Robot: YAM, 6 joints.
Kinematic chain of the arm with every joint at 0, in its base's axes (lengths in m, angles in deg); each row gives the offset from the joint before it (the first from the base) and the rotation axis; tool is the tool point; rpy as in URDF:
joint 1: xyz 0 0 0.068 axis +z
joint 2: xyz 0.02 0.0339 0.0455 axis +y
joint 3: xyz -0.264 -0.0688 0 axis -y
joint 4: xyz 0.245 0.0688 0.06 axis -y
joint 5: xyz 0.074 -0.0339 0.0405 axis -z
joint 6: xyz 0.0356 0 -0.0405 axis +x
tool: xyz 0 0 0 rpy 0 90 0
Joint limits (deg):
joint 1: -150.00..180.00
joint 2: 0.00..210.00
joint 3: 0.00..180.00
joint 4: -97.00..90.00
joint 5: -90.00..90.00
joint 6: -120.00..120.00
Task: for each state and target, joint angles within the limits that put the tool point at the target. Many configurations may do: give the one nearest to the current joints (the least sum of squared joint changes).
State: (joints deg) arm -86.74 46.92 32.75 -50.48 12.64 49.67
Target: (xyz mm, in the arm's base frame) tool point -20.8 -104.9 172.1
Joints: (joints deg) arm -96.07 42.86 25.36 -57.33 15.63 49.67
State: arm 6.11 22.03 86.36 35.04 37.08 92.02
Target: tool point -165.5 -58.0 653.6
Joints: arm 13.28 45.42 117.30 33.81 31.19 92.02
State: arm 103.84 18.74 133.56 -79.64 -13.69 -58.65
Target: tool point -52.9 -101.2 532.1
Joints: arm 69.35 37.93 121.40 -80.20 -22.84 -58.65
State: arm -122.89 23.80 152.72 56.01 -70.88 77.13
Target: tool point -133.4 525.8 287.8
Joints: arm -72.28 17.31 156.28 54.13 -67.74 77.13
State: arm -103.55 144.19 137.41 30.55 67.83 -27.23
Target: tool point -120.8 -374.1 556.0
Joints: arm -102.83 115.51 134.49 37.05 77.36 -27.23
